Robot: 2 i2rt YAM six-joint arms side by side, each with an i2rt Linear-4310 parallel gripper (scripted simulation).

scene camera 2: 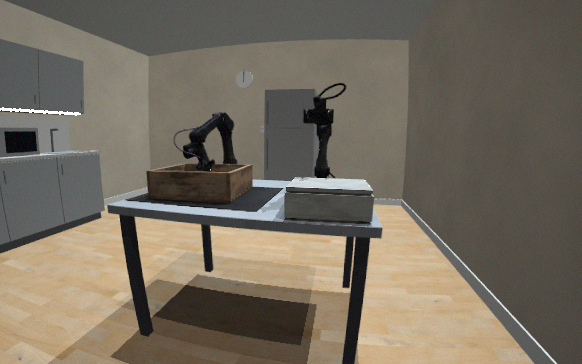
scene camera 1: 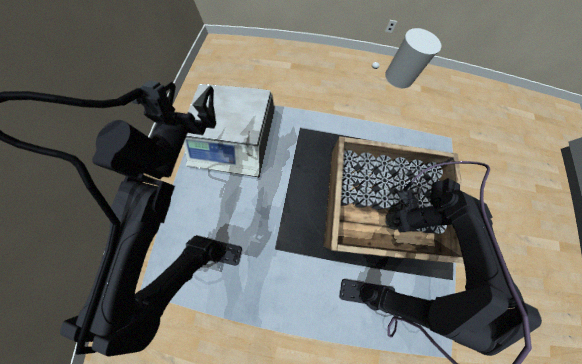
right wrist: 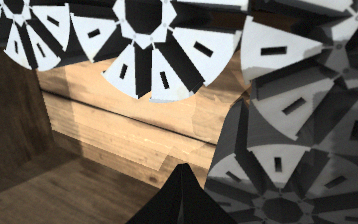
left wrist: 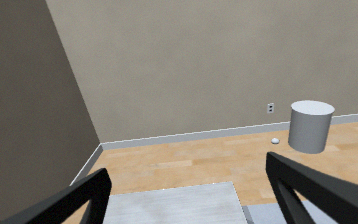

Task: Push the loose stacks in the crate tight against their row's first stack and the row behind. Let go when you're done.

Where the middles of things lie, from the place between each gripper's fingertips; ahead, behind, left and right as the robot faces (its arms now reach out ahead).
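Labels:
My right hand (scene camera 1: 387,222) is 30 mm above the wooden crate (scene camera 1: 365,227) and 80 mm short of it. Then there's the white box (scene camera 1: 243,116), which is 690 mm to the left of my right hand and 230 mm ahead of it.
With my left hand (scene camera 1: 192,85), I'm 330 mm above the white box, 110 mm short of it and 80 mm to the right of it. The wooden crate is 610 mm to the right of that left hand, 360 mm below it and 40 mm behind it.

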